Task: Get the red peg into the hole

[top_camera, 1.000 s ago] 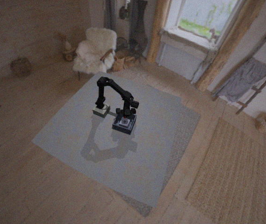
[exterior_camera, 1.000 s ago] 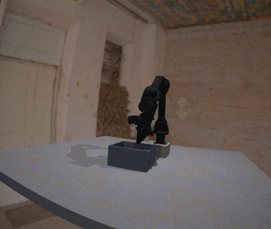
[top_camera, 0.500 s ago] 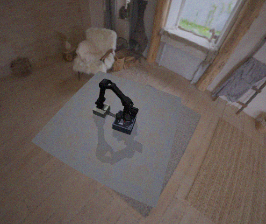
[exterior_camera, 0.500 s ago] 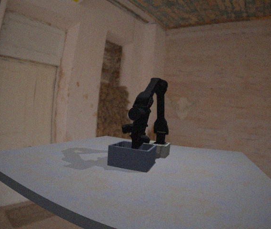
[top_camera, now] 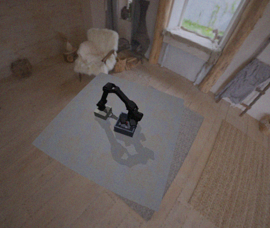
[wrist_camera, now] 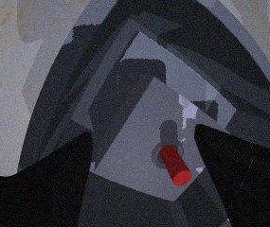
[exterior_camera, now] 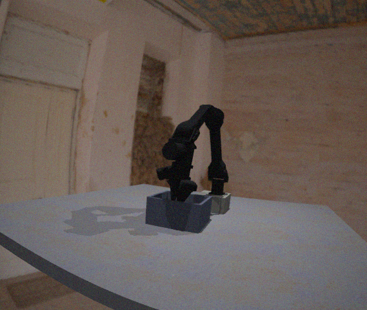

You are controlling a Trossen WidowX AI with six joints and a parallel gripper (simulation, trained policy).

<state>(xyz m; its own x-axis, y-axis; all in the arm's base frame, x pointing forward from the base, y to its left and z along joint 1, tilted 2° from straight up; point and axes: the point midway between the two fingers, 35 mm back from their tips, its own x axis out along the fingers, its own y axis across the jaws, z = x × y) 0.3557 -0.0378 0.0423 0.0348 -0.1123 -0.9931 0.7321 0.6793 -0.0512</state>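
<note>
Now: the red peg 40 mm behind my gripper tip, 10 mm to the left of it and 30 mm below it. From my gripper tip the other things lie so: light grey plate: 40 mm behind, 10 mm to the left, 30 mm below; then box: 40 mm behind, 10 mm to the left, 50 mm below.
</note>
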